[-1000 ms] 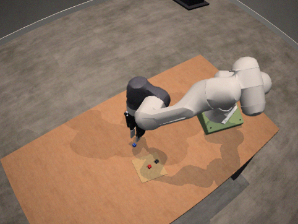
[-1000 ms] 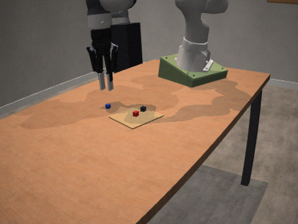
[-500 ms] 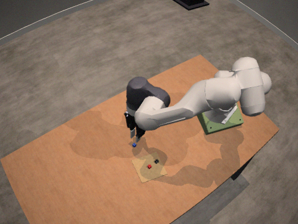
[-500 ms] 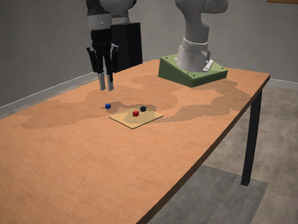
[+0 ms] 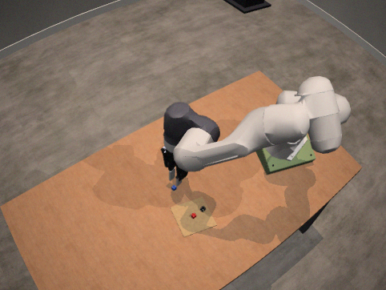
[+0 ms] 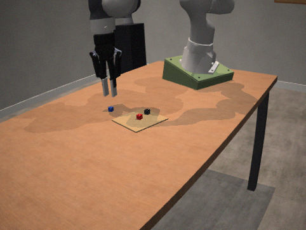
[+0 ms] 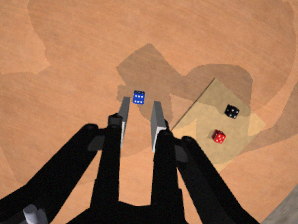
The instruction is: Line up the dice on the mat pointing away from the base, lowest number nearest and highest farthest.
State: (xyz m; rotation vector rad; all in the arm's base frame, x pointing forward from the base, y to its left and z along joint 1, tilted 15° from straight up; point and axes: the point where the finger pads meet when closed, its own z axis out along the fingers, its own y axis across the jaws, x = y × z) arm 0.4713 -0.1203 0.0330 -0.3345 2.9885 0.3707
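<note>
My hand is 90 mm above the blue die. From my hand the other things lie so: red die 20 mm ahead, 150 mm to the left, 80 mm below; then tan mat 20 mm ahead, 150 mm to the left, 90 mm below; then black die 30 mm behind, 140 mm to the left, 80 mm below.
</note>
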